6 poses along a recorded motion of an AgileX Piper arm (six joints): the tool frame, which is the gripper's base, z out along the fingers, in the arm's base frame.
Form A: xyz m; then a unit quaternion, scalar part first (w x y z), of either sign.
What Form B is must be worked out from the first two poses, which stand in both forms.
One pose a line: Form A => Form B
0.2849, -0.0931, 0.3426, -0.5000, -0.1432, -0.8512, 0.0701 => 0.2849, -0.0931, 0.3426, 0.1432, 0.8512, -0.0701, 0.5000
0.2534, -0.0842, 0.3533, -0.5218, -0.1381, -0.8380, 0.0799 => 0.2534, -0.0842, 0.3533, 0.1381, 0.8380, -0.0799, 0.5218
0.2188, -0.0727, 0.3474, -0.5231, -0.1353, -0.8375, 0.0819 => 0.2188, -0.0727, 0.3474, 0.1353, 0.8375, -0.0819, 0.5231
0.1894, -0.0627, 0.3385, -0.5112, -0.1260, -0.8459, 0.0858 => 0.1894, -0.0627, 0.3385, 0.1260, 0.8459, -0.0858, 0.5112
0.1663, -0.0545, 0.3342, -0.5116, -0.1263, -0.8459, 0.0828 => 0.1663, -0.0545, 0.3342, 0.1263, 0.8459, -0.0828, 0.5116
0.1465, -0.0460, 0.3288, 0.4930, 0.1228, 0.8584, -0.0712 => 0.1465, -0.0460, 0.3288, 0.1228, 0.8584, -0.0712, 0.4930
